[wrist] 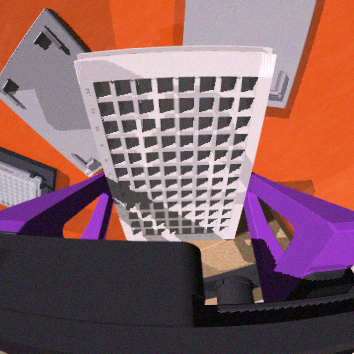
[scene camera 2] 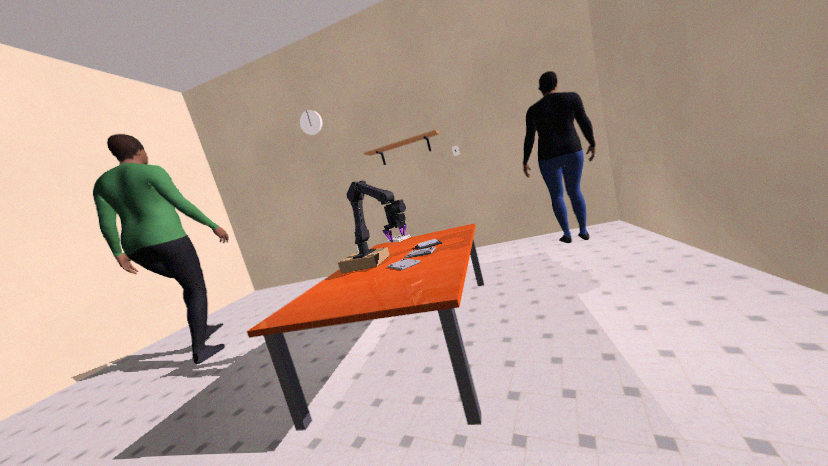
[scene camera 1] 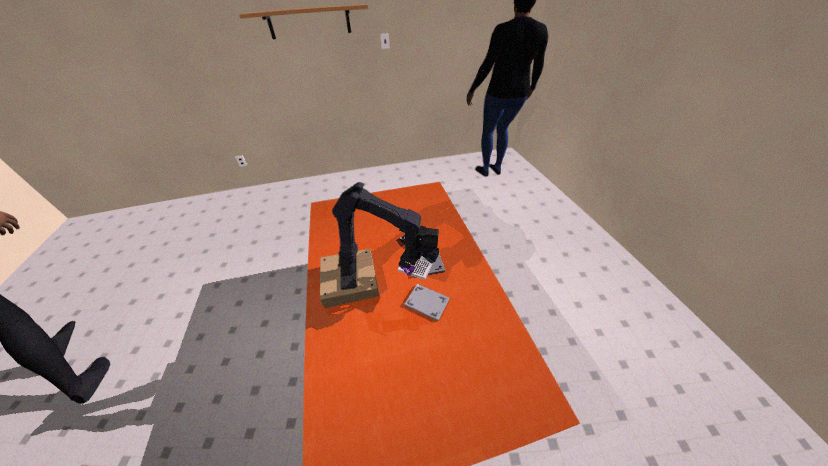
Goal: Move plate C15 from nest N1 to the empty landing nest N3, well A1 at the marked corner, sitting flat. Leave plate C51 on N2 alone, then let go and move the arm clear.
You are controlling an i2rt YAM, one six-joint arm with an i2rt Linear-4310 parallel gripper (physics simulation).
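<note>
My gripper (scene camera 1: 417, 267) (scene camera 2: 397, 235) (wrist: 178, 177) is shut on a white plate with square wells, plate C15 (scene camera 1: 421, 267) (scene camera 2: 400, 237) (wrist: 175, 155), purple fingers at its two long sides. It holds the plate above the table, between the wooden base and the nests. A middle grey nest (scene camera 1: 438, 265) (scene camera 2: 421, 252) (wrist: 65, 107) shows no plate. A nearer grey nest (scene camera 1: 427, 301) (scene camera 2: 403, 264) (wrist: 245, 25) also shows no plate. Plate C51 (wrist: 19, 184) sits in a dark nest at the lower left of the wrist view. Nest labels and the marked corner are unreadable.
The arm stands on a wooden base block (scene camera 1: 349, 296) (scene camera 2: 357, 265) on the orange table (scene camera 1: 405, 393) (scene camera 2: 370, 295). One person (scene camera 1: 518, 57) (scene camera 2: 559, 127) in black stands beyond the table. Another person (scene camera 2: 153, 214) in green stands at the left.
</note>
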